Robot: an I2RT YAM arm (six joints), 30 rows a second.
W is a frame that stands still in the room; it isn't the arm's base.
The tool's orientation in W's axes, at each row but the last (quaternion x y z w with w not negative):
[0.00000 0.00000 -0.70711 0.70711]
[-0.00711 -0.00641 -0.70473 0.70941]
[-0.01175 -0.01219 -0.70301 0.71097]
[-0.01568 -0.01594 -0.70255 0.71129]
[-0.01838 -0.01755 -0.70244 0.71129]
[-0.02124 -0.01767 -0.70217 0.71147]
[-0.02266 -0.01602 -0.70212 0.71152]
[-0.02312 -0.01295 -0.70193 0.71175]
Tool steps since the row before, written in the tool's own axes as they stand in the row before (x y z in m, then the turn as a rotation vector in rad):
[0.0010 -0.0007 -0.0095 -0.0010 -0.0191 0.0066]
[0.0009 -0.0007 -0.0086 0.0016 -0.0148 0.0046]
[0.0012 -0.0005 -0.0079 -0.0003 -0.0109 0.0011]
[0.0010 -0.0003 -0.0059 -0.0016 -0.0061 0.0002]
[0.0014 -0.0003 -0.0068 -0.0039 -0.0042 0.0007]
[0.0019 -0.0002 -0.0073 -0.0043 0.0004 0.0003]
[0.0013 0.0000 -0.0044 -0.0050 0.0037 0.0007]
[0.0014 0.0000 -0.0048 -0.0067 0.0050 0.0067]
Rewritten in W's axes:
[-0.0007 -0.0010 -0.0095 -0.0191 0.0010 0.0066]
[-0.0007 -0.0011 -0.0086 -0.0148 -0.0016 0.0046]
[-0.0005 -0.0015 -0.0079 -0.0109 0.0002 0.0011]
[-0.0003 -0.0013 -0.0058 -0.0061 0.0015 0.0001]
[-0.0003 -0.0017 -0.0067 -0.0042 0.0039 0.0005]
[-0.0002 -0.0023 -0.0072 0.0003 0.0043 0.0001]
[0.0000 -0.0015 -0.0043 0.0036 0.0051 0.0004]
[0.0000 -0.0016 -0.0047 0.0050 0.0071 0.0063]

